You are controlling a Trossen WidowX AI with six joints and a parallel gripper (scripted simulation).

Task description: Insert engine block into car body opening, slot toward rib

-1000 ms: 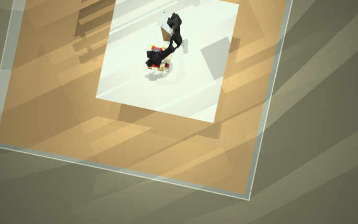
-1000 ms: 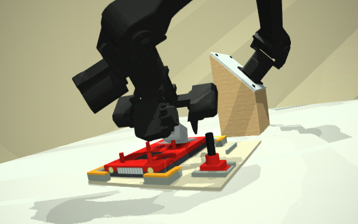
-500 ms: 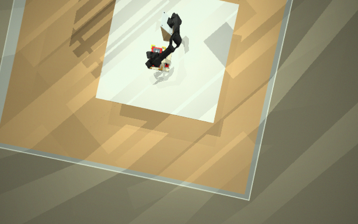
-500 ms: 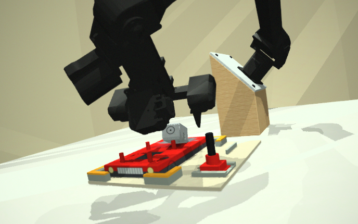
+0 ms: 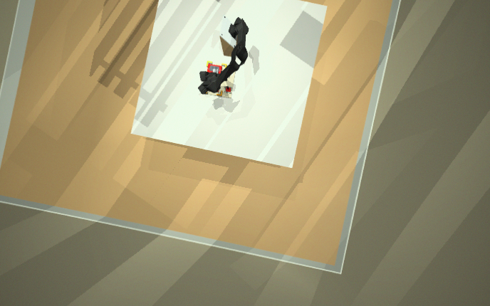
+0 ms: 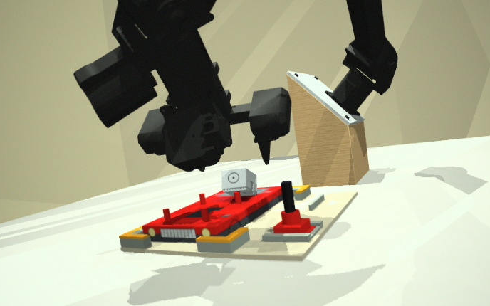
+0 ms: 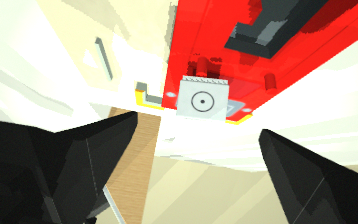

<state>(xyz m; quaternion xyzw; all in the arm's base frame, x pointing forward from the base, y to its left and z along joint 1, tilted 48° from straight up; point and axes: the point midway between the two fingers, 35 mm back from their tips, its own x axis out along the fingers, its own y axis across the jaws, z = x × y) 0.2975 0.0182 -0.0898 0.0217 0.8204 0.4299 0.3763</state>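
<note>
Right now the grey engine block is 30 mm below my gripper tip and 10 mm behind it.
</note>
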